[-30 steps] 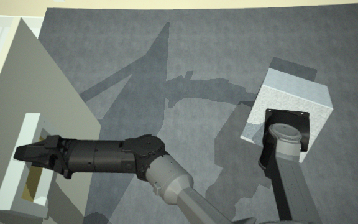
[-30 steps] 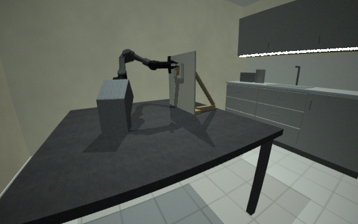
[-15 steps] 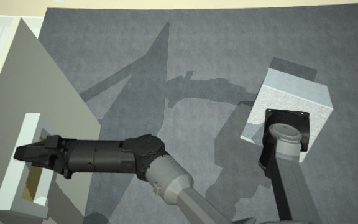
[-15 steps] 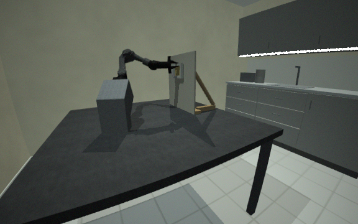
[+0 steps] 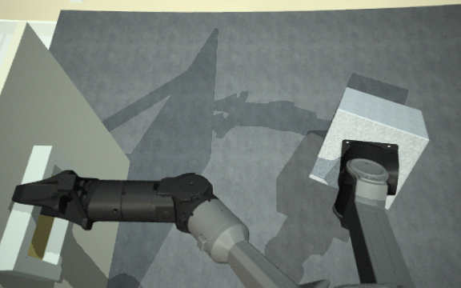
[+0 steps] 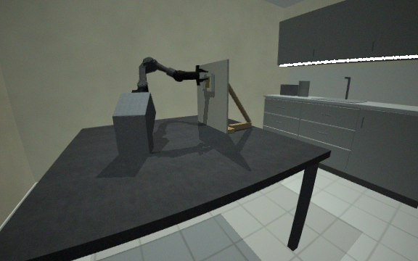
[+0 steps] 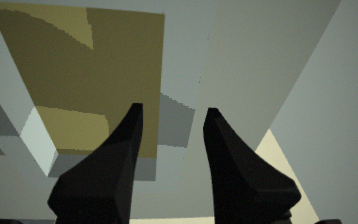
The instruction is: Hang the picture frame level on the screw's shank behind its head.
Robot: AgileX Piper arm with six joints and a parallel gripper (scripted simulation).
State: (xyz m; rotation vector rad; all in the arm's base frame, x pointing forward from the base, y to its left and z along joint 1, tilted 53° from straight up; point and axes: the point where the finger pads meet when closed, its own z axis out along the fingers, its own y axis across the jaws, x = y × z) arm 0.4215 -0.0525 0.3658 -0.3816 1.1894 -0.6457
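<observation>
Right now my hand is 1 cm short of the picture frame, 1 cm to the right of it and 6 cm above it. Round my hand: grey wall panel (3 cm ahead, 16 cm below).
</observation>
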